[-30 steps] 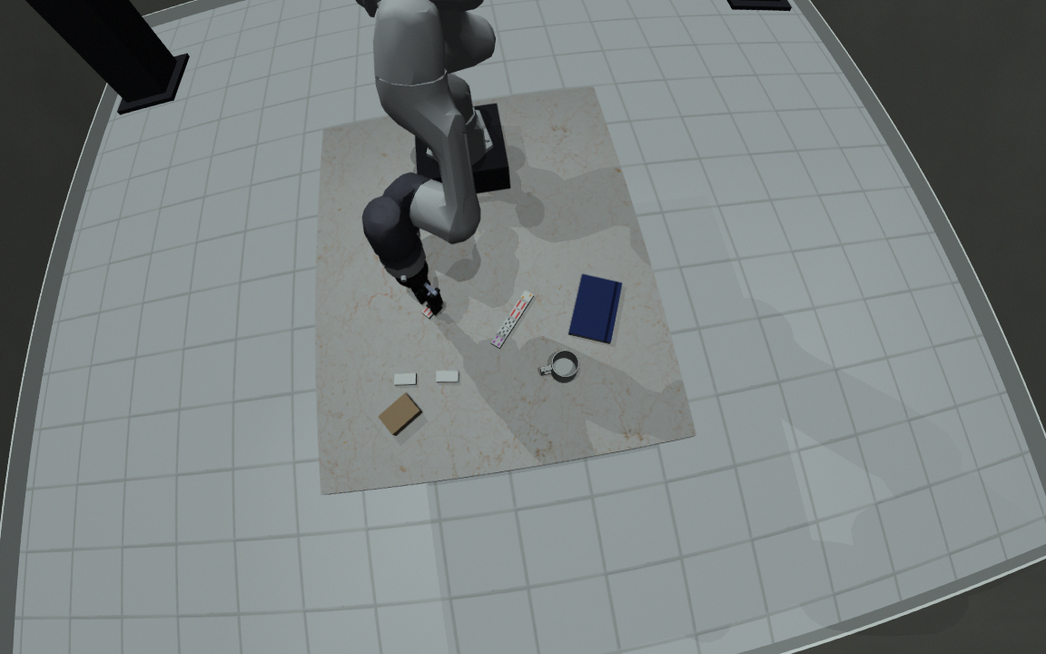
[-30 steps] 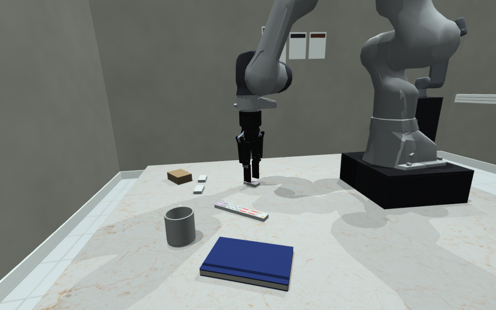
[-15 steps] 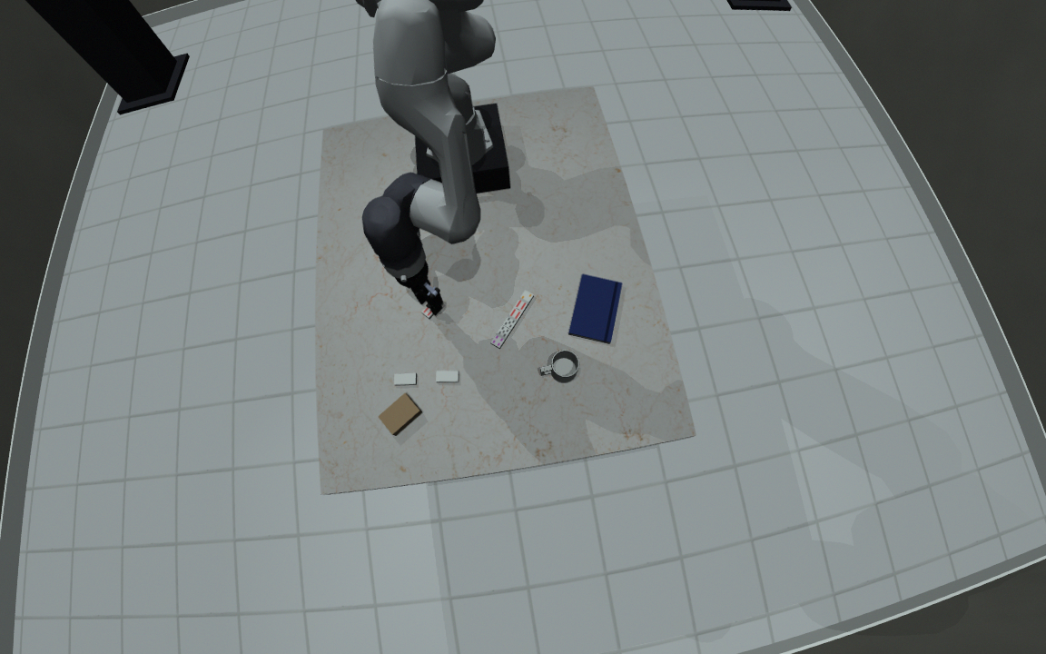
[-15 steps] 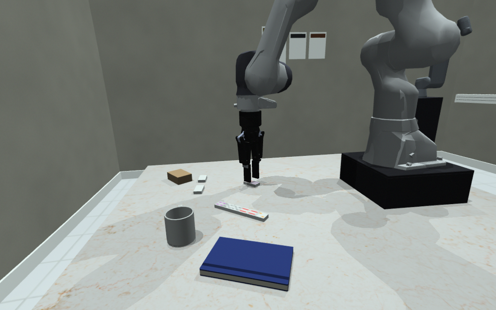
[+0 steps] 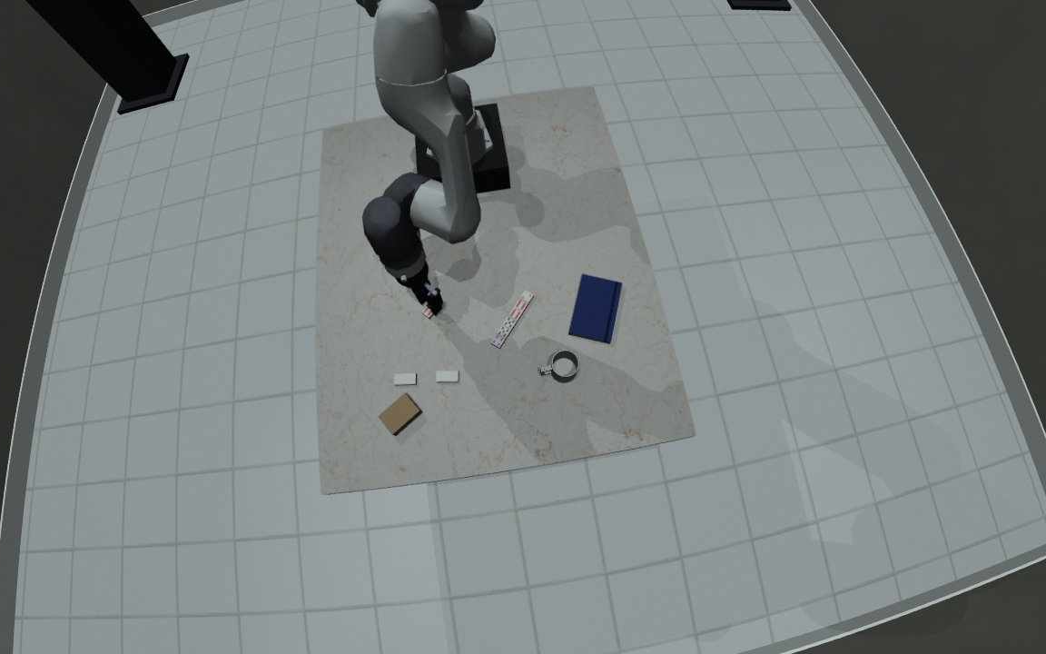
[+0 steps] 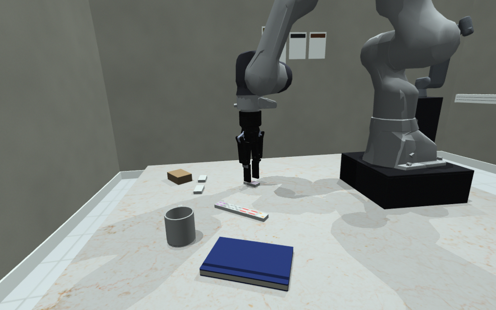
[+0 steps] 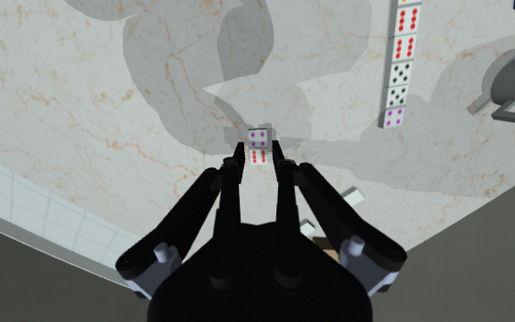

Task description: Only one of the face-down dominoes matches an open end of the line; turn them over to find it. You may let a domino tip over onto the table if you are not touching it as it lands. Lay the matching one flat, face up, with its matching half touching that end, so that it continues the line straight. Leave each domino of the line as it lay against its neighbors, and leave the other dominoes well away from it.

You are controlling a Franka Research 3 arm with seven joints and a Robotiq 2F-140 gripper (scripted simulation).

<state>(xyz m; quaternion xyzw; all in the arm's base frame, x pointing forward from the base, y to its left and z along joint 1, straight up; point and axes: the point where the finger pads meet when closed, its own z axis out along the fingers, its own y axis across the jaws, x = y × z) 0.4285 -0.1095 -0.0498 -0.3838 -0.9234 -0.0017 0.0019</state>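
Now: hand 50 mm above the white domino. Round my hand: grey mug (310 mm to the left, 200 mm ahead, 20 mm below); then blue book (420 mm to the left, 50 mm ahead, 40 mm below); then brown block (270 mm ahead, 90 mm to the right, 40 mm below).
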